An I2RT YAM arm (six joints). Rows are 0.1 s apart.
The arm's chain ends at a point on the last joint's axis. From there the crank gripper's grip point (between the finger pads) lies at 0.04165 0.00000 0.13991 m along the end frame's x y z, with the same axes.
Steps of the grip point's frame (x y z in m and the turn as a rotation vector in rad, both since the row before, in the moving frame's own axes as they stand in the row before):
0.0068, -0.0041, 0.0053, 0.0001, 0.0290, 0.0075
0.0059, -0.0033, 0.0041, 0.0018, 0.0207, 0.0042
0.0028, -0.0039, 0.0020, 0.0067, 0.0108, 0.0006
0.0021, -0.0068, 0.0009, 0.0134, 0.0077, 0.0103
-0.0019, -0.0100, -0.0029, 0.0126, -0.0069, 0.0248
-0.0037, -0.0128, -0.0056, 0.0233, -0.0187, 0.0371
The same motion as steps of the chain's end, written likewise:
0.0028, -0.0044, 0.0066, 0.0001, 0.0290, 0.0075
0.0030, -0.0032, 0.0050, 0.0018, 0.0207, 0.0042
0.0013, -0.0030, 0.0025, 0.0067, 0.0108, 0.0006
0.0010, -0.0054, 0.0012, 0.0134, 0.0077, 0.0103
-0.0009, -0.0093, -0.0032, 0.0126, -0.0069, 0.0248
-0.0011, -0.0110, -0.0063, 0.0233, -0.0187, 0.0371

